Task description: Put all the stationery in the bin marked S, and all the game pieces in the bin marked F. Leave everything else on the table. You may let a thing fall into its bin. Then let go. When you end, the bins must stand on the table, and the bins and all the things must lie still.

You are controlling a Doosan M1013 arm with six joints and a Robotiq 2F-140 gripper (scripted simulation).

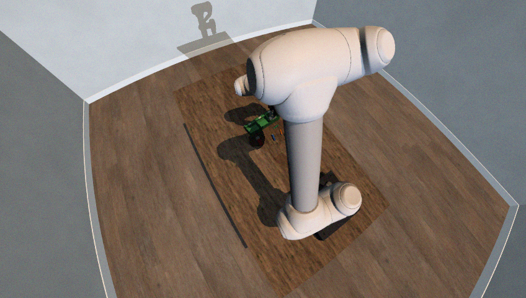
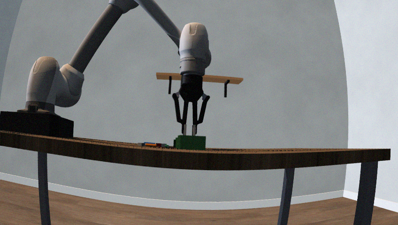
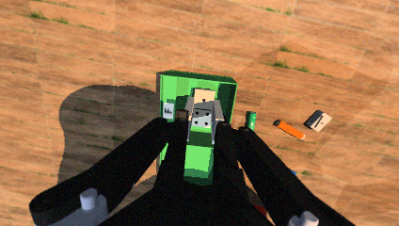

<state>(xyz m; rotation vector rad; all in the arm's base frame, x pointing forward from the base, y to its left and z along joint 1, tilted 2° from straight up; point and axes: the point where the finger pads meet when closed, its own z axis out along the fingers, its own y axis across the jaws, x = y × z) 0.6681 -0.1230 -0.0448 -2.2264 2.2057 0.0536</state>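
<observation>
Now: the white domino 3 cm below my hand. Also, from my hand: orange piece (13 cm behind, 5 cm below, 2 cm to the left); green cylinder (7 cm behind, 5 cm below, 2 cm to the left); green bin (8 cm to the left, 3 cm below, 1 cm ahead).
</observation>
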